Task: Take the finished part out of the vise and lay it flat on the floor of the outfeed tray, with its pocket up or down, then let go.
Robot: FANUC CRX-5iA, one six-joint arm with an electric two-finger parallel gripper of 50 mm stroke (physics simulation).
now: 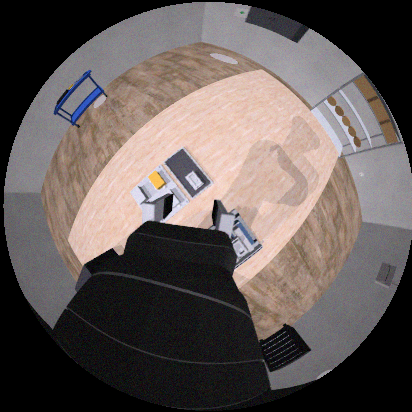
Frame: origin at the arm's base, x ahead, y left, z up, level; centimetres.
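Where they show: gripper, fingertip midpoint: (pixel 192 204).
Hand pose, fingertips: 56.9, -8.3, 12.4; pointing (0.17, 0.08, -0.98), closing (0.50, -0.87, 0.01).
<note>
Things, the pixels of their top centre, and the offset from my fingertips, as dx, dy, dz. Level surfaces: height alone.
- vise, top centre: (pixel 220 259) -10.3, -17.7, -24.9
- small light grey block, top centre: (pixel 238 248) -3.5, -19.4, -23.4
- light grey piece, top centre: (pixel 193 179) +5.6, +5.7, -30.8
- yellow block, top centre: (pixel 155 179) -2.5, +17.0, -30.5
- wooden table, surface height: dz -34.9
My gripper (pixel 192 204) is open and empty, its two fingers wide apart above the table. The vise (pixel 246 233), with a blue strip and dark edges, is right of and beyond the right finger; that finger and the black gripper body hide part of it. A small light grey block (pixel 239 247) shows inside it; I cannot tell whether this is the finished part. A dark-floored tray (pixel 179 164) with a light rim lies ahead of the fingers. It holds a light grey piece (pixel 194 179) with an outlined pocket. I cannot tell for certain that this is the outfeed tray.
A light grey fixture (pixel 136 192) with a yellow block (pixel 156 179) adjoins the dark tray; the left finger covers part of it. Beyond the wooden table (pixel 220 110) are a blue cart (pixel 89 104) and a shelf rack. An arm shadow falls on the table at right.
</note>
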